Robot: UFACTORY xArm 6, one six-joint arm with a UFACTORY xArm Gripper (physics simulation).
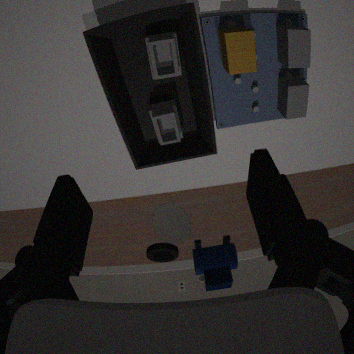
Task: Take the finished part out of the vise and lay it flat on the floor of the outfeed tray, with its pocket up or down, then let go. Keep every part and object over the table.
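Frame: origin at the arm's base, x ahead, y left, z up, level; centimetres.
Seen in the pictures: gripper, fingertip midpoint: [161, 183].
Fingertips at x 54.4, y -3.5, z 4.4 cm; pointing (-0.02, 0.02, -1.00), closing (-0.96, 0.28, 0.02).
Observation:
Offsets run from my fingertips to a thing's top centre. "spot": to the spot under its first point.
A grey part @(dz -21.1, dx -0.7, dy -0.1 cm) [164, 56] with a rectangular pocket lies in the upper half of the dark outfeed tray @(spot: dz -21.8, dx +9.6, dy +8.2 cm) [126, 134], pocket up. A second grey part @(dz -21.1, dx +3.5, dy +9.7 cm) [167, 126] of the same kind lies in the tray's lower half, also pocket up and apart from the first. Both look flat on the tray floor. My gripper [161, 183] is open and empty, its fingers wide apart, drawn back from both parts. I cannot make out for certain which thing is the vise.
A blue plate @(dz -24.9, dx -13.7, dy +8.1 cm) [245, 112] stands right beside the tray, with a yellow block @(dz -21.4, dx -10.4, dy +2.9 cm) [241, 52], several small pegs and two grey blocks @(dz -21.3, dx -19.3, dy +4.7 cm) [298, 48] @(dz -21.3, dx -17.4, dy +13.4 cm) [296, 101] on it. A blue device [215, 260] and a dark round disc [162, 252] show near the lower middle, beyond a brown strip [120, 215].

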